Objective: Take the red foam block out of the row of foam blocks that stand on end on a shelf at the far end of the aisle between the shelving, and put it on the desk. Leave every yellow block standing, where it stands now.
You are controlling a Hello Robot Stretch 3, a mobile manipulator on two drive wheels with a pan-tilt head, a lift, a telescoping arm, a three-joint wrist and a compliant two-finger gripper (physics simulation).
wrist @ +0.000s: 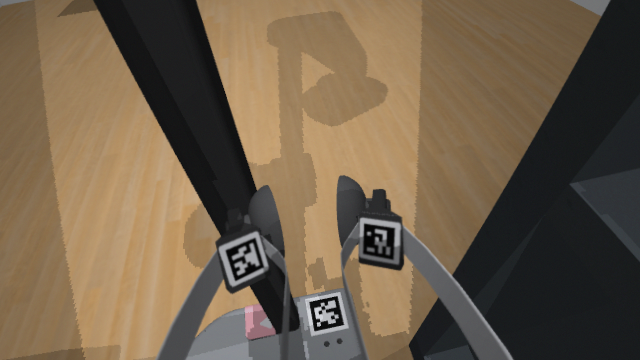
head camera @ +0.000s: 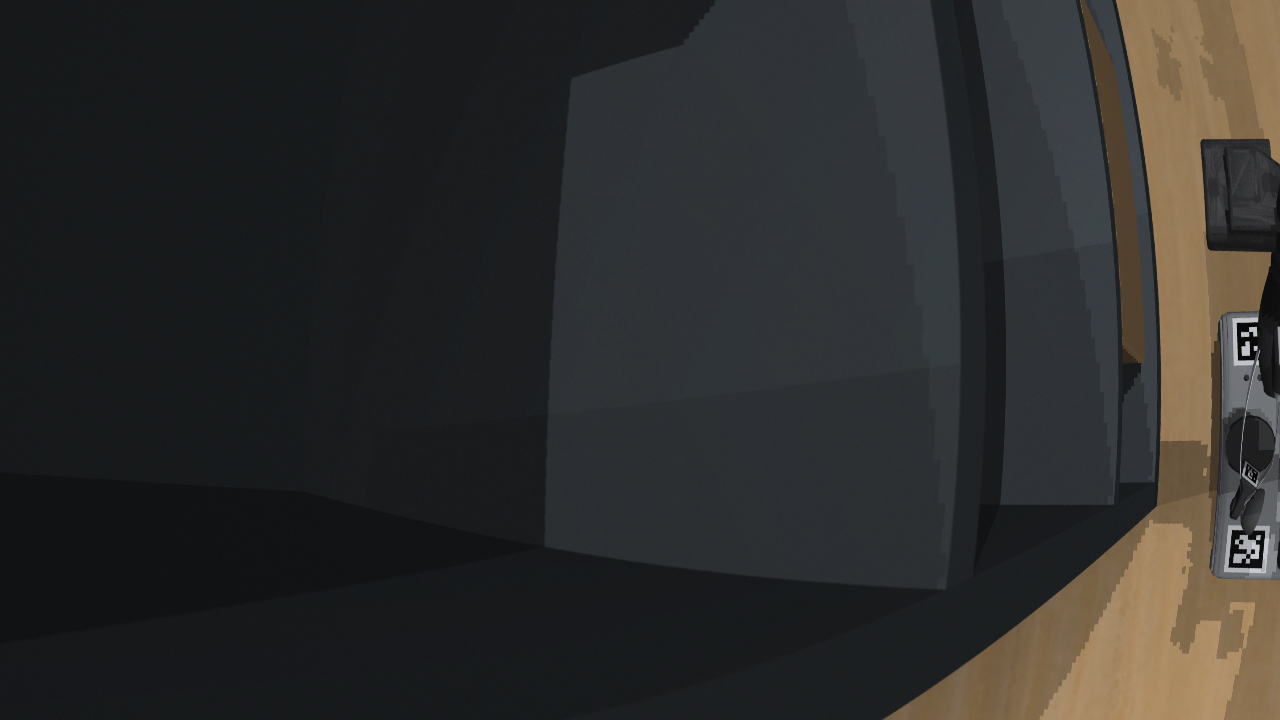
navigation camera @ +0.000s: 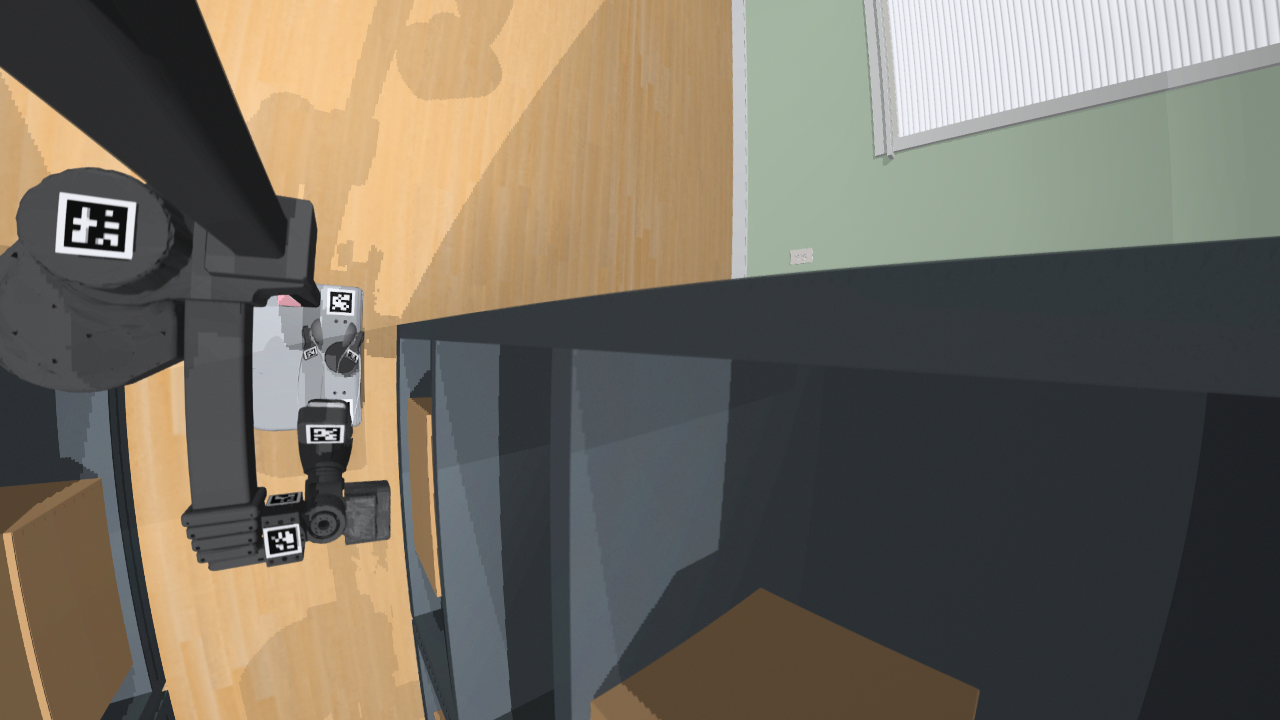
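Pixels of known places: gripper, between the fingertips: (head camera: pixel 1272 532) (navigation camera: pixel 335 322); robot's base, origin of its link: (head camera: pixel 1248 445) (navigation camera: pixel 339 354).
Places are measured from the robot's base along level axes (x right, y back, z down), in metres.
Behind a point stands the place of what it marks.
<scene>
My gripper (navigation camera: pixel 334 336) @[x -0.072, y 0.009, z -0.533 m] (wrist: pixel 307 205) @[x -0.072, y 0.009, z -0.533 m] is open, with nothing between its two rubber fingertips. It hangs above my grey base (navigation camera: pixel 277 367) @[x 0.024, y 0.130, z -0.160 m] (wrist: pixel 260 347), beside the black mast (wrist: pixel 185 100) in the wrist view. Part of a finger also shows at the right edge of the head view. Dark shelving (head camera: pixel 760 268) @[x 0.067, y -0.237, z -0.991 m] (navigation camera: pixel 805 313) @[x -0.071, y -0.149, z -1.168 m] (wrist: pixel 530 210) stands close on one side, to the right of the gripper in the navigation and wrist views. The red foam block, the yellow blocks and the desk do not show in these views.
Brown boxes (head camera: pixel 1114 179) (navigation camera: pixel 787 653) stand in the near shelving. Another shelving unit (navigation camera: pixel 138 573) @[x 0.515, y 0.455, z -0.028 m] with a brown box (navigation camera: pixel 76 582) @[x 0.426, y 0.476, z -0.213 m] is at the left of the navigation view. Wooden floor (navigation camera: pixel 537 179) @[x -0.628, y -0.567, z 0.000 m] (wrist: pixel 125 175) runs to a green wall (navigation camera: pixel 805 179) @[x -0.900, y -1.721, z -0.422 m] with a window blind (navigation camera: pixel 1074 62) @[x -1.097, y -1.713, z -1.446 m].
</scene>
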